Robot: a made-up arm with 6 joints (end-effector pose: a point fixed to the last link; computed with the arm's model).
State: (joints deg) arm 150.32 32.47 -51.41 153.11 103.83 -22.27
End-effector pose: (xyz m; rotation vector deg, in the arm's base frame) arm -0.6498 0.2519 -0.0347 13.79 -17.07 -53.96
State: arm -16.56 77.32 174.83 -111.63 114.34 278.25
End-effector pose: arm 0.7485 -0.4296 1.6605 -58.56 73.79 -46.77
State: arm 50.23 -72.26 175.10 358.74 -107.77 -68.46
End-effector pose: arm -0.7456 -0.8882 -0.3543 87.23 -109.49 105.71
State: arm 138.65 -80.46 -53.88 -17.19 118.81 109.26
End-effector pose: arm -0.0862 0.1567 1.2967 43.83 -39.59 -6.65
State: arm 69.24 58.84 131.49 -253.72 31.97 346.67
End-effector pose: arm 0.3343 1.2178 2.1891 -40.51 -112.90 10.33
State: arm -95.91 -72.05 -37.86 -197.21 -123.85 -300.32
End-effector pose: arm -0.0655 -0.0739 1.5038 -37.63 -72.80 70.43
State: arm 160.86 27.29 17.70 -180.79 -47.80 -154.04
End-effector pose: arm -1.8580 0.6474 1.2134 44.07 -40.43 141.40
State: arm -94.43 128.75 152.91 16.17 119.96 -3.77
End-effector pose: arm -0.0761 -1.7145 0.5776 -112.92 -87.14 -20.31
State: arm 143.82 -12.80 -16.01 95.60 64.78 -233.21
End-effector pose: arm -1.1728 0.5964 1.2507 44.77 -162.02 -55.65
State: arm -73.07 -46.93 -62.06 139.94 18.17 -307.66
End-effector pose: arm 0.3211 -0.8933 0.6638 -145.90 80.86 42.13
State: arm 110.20 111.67 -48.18 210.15 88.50 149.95
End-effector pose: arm 0.1701 -0.1216 -0.2713 136.73 -28.74 66.50
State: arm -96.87 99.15 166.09 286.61 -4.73 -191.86
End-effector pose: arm -0.1599 -1.4822 1.6109 -121.66 36.59 -113.24
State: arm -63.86 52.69 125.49 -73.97 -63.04 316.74
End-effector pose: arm 0.7072 -0.9855 2.1711 60.79 -17.60 13.77
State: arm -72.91 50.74 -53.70 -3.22 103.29 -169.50
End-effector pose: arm 0.2538 -0.8690 -0.2667 135.12 -105.44 -11.78
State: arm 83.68 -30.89 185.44 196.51 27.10 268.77
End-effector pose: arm -0.1214 -1.3717 0.2738 68.12 -53.46 -80.08
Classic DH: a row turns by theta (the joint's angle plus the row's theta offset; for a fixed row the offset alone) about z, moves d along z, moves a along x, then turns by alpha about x. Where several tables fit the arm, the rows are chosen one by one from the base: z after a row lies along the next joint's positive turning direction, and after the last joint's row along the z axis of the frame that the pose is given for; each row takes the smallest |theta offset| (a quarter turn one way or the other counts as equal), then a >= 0, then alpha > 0; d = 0 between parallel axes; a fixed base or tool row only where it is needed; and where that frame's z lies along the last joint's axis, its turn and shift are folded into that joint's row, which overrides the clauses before.
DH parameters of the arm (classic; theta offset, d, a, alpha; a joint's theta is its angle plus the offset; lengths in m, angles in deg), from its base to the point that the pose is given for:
joint 1: 0 0.3847 0.1872 -90
joint 2: -90 0 0.8598 180
joint 3: 0 0 0.1211 -90
joint 4: 0 -1.1986 0 90
joint 5: 0 0 0 -90
joint 6: 90 -0.2343 0 90
tool (fixed): -90 0 0 0

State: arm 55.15 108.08 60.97 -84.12 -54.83 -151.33
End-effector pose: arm 0.9788 1.7391 -0.7901 -73.27 -71.64 116.06
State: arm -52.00 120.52 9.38 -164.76 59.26 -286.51
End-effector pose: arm 0.1948 -0.3353 -1.2552 -44.02 -92.03 119.05
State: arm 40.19 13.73 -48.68 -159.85 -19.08 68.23
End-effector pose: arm 0.9149 0.8074 0.0508 69.72 66.60 -1.09
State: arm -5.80 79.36 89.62 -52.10 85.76 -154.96
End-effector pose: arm 2.1518 -0.4039 1.0204 -103.80 71.33 -97.78
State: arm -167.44 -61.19 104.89 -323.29 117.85 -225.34
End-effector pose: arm 1.6788 0.2472 0.7823 5.57 76.55 -63.30
